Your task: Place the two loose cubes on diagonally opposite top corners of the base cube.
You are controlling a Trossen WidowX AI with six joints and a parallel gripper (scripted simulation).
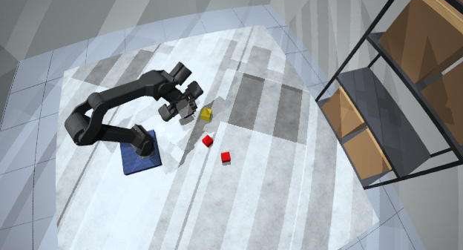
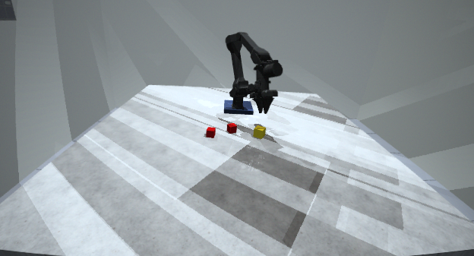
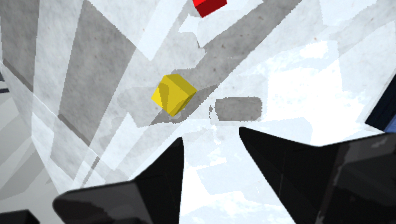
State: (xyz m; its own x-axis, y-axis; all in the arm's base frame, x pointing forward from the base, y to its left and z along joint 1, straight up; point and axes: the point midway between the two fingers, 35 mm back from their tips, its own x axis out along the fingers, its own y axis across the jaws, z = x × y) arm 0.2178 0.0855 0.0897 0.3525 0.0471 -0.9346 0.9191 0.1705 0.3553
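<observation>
Right now my gripper tip is 60 mm short of the yellow base cube, 60 mm above it and 20 mm to the left of it.
</observation>
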